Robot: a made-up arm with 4 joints.
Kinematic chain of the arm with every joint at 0, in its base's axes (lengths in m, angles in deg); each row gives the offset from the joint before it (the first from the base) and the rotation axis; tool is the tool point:
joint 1: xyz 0 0 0.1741 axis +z
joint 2: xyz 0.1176 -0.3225 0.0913 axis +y
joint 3: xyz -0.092 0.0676 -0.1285 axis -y
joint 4: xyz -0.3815 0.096 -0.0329 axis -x
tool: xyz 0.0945 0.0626 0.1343
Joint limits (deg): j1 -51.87..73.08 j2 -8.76..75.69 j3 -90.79..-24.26 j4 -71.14..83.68
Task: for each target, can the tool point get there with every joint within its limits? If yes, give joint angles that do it. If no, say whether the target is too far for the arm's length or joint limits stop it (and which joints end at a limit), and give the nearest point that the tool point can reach.
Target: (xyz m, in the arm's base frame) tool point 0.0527 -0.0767 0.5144
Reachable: yes | joints -19.44 45.58 -52.86 19.67
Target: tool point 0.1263 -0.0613 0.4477
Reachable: yes | joints 37.35 3.82 -73.55 -11.88
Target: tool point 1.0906 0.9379 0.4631
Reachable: no: too far | nearest point 0.3310 0.1751 0.3559 | short by 1.082 m
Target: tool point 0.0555 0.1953 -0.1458
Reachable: no: joint limits stop it (at a limit: joint 1, joint 2, joint 3, joint 4) | nearest point -0.1700 0.1866 0.1237 | short by 0.352 m
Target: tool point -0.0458 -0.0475 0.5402
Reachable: yes | joints 35.54 50.26 -37.46 57.46
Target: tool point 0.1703 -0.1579 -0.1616
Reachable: no: joint limits stop it (at a limit: joint 1, joint 2, joint 3, joint 4) | nearest point -0.0556 -0.2463 0.1237 | short by 0.374 m
